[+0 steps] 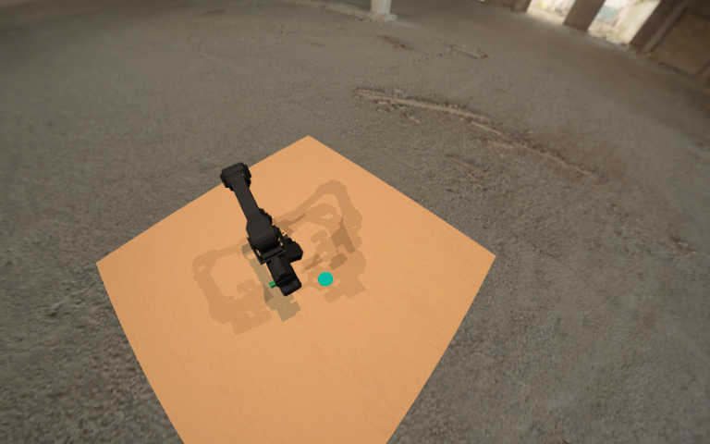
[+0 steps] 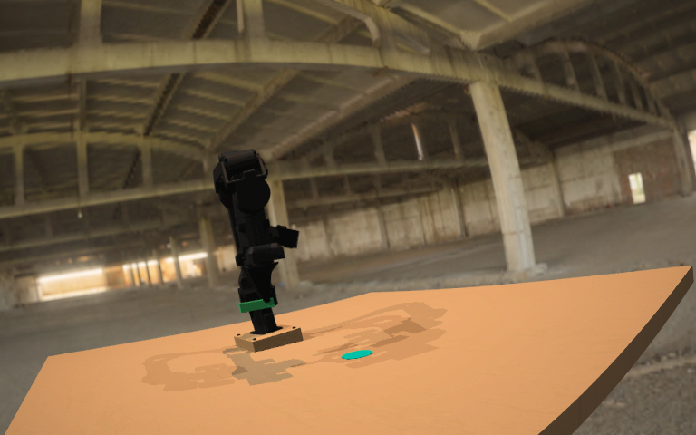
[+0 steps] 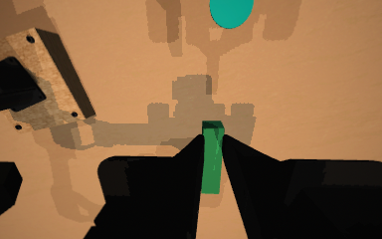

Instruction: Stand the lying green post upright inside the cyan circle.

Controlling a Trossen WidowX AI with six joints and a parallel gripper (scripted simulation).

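My gripper tip is 8 cm short of the cyan circle, 12 cm to the right of it and 13 cm above it. Also, from my gripper tip: green post 1 cm behind, 2 cm to the right.
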